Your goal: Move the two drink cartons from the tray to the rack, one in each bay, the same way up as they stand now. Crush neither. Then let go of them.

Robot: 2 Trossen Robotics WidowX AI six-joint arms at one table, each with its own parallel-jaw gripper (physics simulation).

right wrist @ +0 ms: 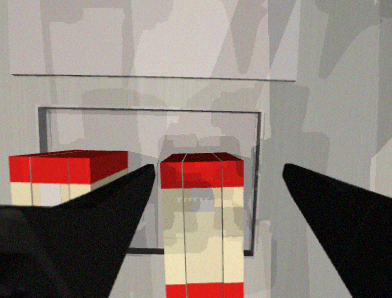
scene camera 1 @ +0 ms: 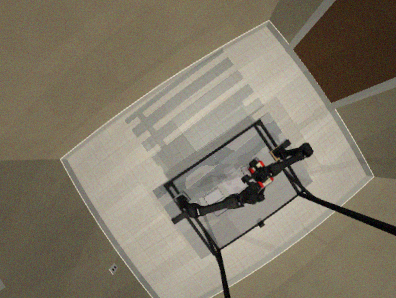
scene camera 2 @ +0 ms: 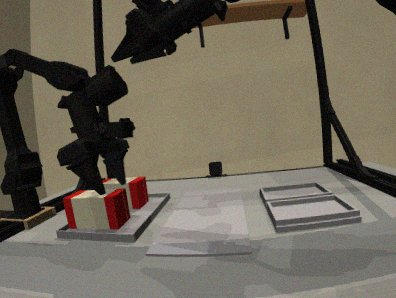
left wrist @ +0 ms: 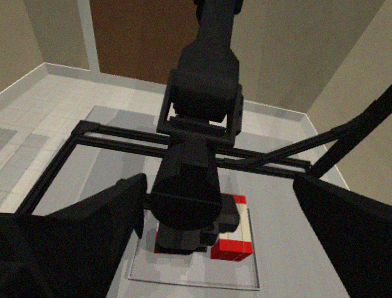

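Where they show: left gripper, fingertip midpoint: (scene camera 1: 260,181) (scene camera 2: 122,61) (left wrist: 219,180); right gripper, fingertip midpoint: (right wrist: 217,169) (scene camera 1: 252,171) (scene camera 2: 114,189); left arm's base at its link origin: (scene camera 1: 181,199); right arm's base at its link origin: (scene camera 1: 277,153) (scene camera 2: 27,212).
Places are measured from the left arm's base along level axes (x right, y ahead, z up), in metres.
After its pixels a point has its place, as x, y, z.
The near drink carton (scene camera 1: 256,166) (scene camera 2: 94,212) @(0.177, 0.626, -0.001) (right wrist: 203,235) @(0.209, 0.635, 0.030) and the far drink carton (scene camera 2: 139,192) @(0.299, 0.563, 0.002) (left wrist: 236,229) @(0.330, 0.603, 0.029) (right wrist: 50,170) @(0.322, 0.572, 0.030) sit side by side on the grey tray (scene camera 2: 100,234) @(0.137, 0.600, -0.030) (left wrist: 225,278) @(0.317, 0.529, -0.038) (right wrist: 43,125) @(0.383, 0.527, -0.034), apart from each other. Each is cream in the middle with red ends. My right gripper (scene camera 2: 112,187) @(0.195, 0.581, 0.041) (right wrist: 217,169) @(0.195, 0.581, 0.041) is open and empty, pointing down just above the near carton, which shows between the fingers in the right wrist view. My left gripper (scene camera 2: 123,61) @(0.208, 0.539, 0.293) is open and empty, high above the table. The grey two-bay rack (scene camera 2: 317,224) @(0.111, 0.216, -0.037) is at the right in scene camera 2, both bays empty.
A flat pale mat (scene camera 2: 206,222) @(0.188, 0.405, -0.040) (right wrist: 175,40) @(0.221, 0.443, -0.040) lies between tray and rack. The right forearm and wrist stand over the tray, with the left arm's end close above. A black frame (scene camera 2: 324,137) @(0.552, -0.057, 0.067) borders the table. A wooden shelf (scene camera 2: 260,13) is on the wall.
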